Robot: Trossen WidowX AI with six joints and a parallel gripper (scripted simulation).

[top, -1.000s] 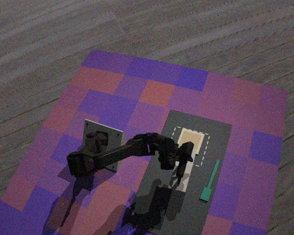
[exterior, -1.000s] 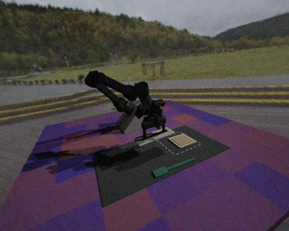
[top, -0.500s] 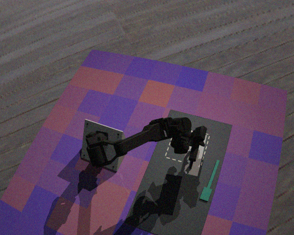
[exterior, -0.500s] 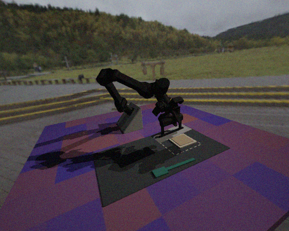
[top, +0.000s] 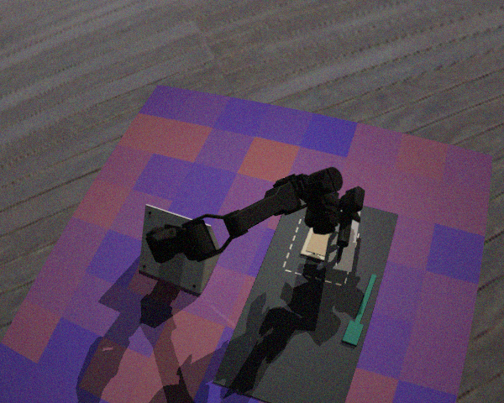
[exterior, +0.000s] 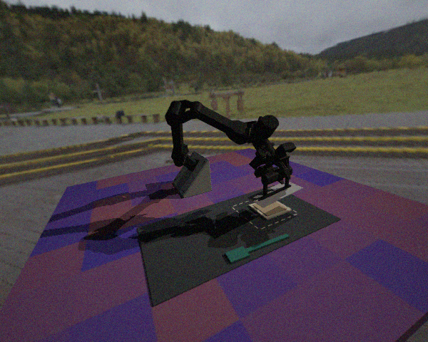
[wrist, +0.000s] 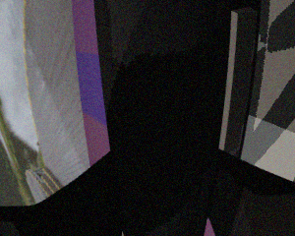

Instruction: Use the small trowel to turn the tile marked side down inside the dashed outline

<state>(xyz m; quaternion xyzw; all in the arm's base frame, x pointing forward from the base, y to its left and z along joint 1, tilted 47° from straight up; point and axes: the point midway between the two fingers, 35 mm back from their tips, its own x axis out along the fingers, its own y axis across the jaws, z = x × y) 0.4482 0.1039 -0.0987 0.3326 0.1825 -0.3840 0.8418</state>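
Right now the green trowel is 20 cm to the right of my gripper tip, 14 cm below it and 7 cm ahead of it. Round my gripper tip: dark mat (17 cm to the right, 16 cm below, 7 cm behind); tan square tile (14 cm below, 8 cm behind).
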